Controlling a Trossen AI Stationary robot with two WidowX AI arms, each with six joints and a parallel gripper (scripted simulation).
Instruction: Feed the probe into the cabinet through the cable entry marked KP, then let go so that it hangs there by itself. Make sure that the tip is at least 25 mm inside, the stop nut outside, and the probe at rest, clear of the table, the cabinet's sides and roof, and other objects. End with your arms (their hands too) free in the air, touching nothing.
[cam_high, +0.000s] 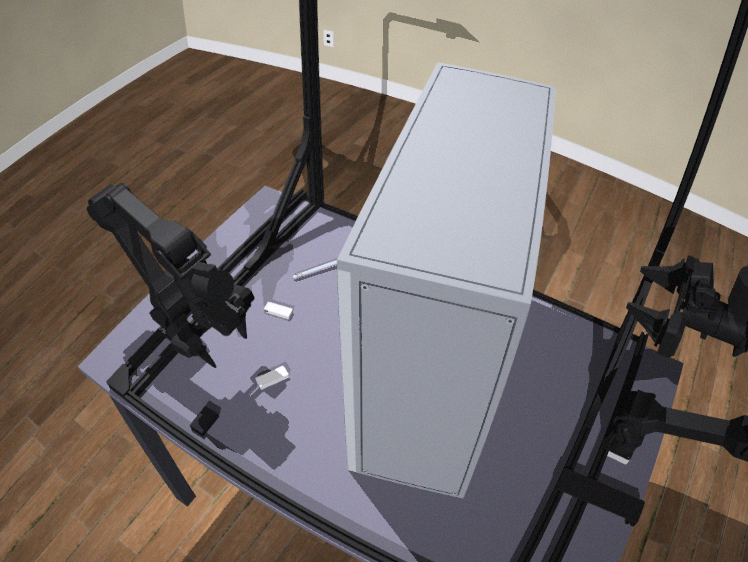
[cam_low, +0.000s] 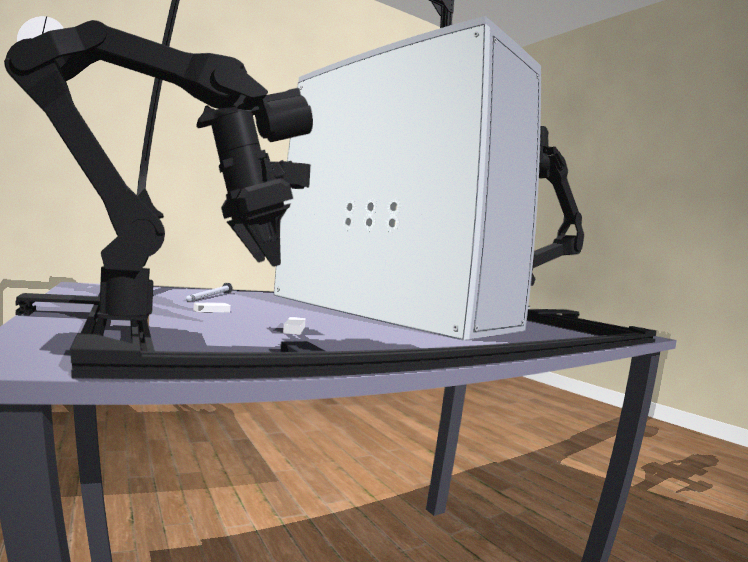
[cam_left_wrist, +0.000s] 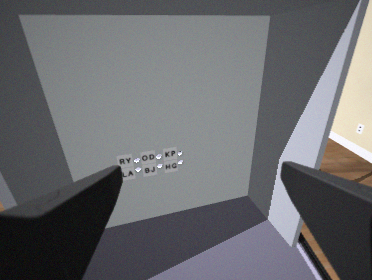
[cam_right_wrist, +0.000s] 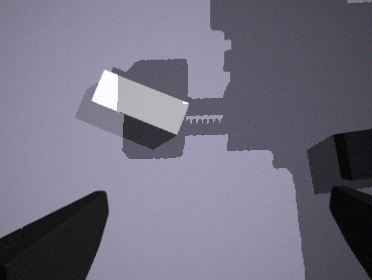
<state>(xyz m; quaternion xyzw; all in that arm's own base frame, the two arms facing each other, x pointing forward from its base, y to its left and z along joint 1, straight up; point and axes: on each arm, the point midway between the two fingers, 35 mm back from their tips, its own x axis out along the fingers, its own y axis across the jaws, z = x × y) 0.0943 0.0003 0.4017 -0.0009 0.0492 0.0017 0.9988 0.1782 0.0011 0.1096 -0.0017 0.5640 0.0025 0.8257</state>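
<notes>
The probe lies 38 cm behind my right hand, 12 cm below it and 10 cm to the left of it. The rest, counted from my right hand: black block (13 cm ahead, 12 cm below, 1 cm to the right).
</notes>
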